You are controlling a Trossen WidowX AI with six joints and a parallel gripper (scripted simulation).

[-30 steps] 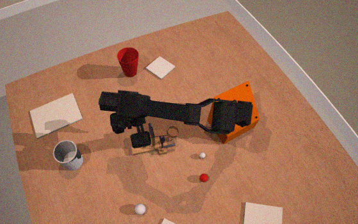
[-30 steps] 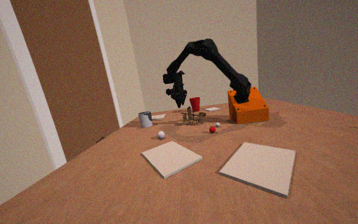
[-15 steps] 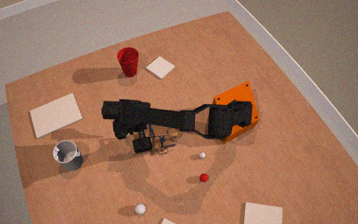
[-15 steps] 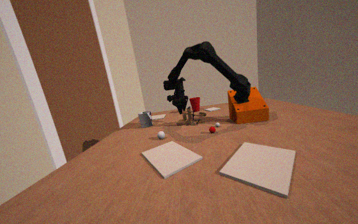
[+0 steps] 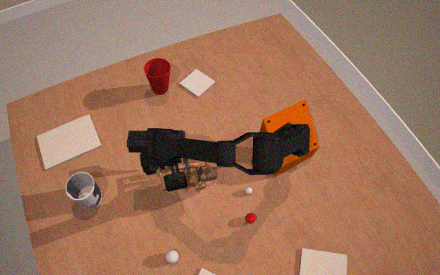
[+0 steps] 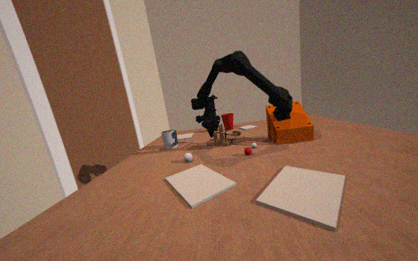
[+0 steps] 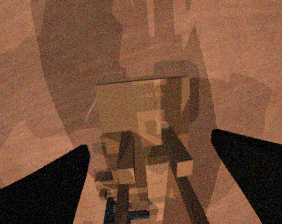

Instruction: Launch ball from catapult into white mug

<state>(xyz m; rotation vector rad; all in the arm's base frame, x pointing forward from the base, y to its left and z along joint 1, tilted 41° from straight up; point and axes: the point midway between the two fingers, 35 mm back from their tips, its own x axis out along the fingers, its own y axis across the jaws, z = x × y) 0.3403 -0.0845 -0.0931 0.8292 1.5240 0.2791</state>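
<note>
Now: the red ball 120 mm behind my gripper tip, 250 mm to the left of it and 30 mm below it. From my gripper tip the other things lie so: larger white ball: 140 mm ahead, 220 mm to the left, 30 mm below; then wooden catapult: 60 mm behind, 40 mm to the left; then small white ball: 170 mm behind, 180 mm to the left, 40 mm below.
</note>
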